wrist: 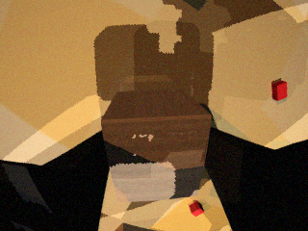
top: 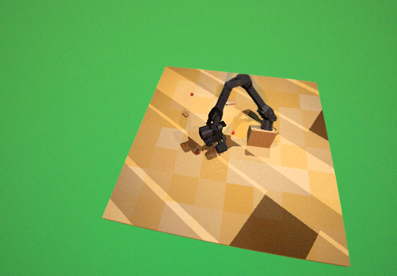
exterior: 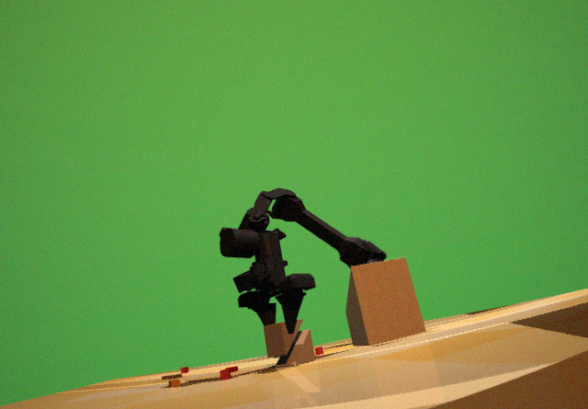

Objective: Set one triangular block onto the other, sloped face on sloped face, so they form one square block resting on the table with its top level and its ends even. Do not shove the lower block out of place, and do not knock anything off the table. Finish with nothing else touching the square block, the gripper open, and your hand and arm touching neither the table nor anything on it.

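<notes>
My gripper tip is 4 cm above the tan triangular block, 3 cm past it and 2 cm to the left of it. Also, from my gripper tip: orange piece (21 cm ahead, 5 cm below, 3 cm to the left); small brown block (28 cm ahead, 22 cm to the right, 5 cm below).
</notes>
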